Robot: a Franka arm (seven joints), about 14 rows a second.
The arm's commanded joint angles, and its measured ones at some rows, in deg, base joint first. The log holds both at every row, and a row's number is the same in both.
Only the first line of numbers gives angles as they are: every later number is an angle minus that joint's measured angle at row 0.
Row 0, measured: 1.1, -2.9, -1.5, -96.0, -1.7, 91.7, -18.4
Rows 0 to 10, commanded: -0.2, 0.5, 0.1, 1.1, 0.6, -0.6, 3.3; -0.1, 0.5, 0.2, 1.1, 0.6, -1.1, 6.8; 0.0, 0.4, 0.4, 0.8, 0.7, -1.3, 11.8; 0.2, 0.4, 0.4, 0.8, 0.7, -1.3, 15.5; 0.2, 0.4, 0.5, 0.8, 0.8, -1.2, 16.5; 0.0, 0.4, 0.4, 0.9, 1.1, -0.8, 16.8; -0.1, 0.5, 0.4, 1.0, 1.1, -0.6, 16.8; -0.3, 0.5, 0.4, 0.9, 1.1, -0.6, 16.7; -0.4, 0.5, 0.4, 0.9, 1.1, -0.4, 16.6; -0.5, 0.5, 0.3, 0.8, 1.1, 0.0, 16.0; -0.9, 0.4, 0.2, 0.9, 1.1, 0.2, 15.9
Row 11, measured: 0.0, 0.0, 0.1, 0.0, 0.0, 0.0, 15.8
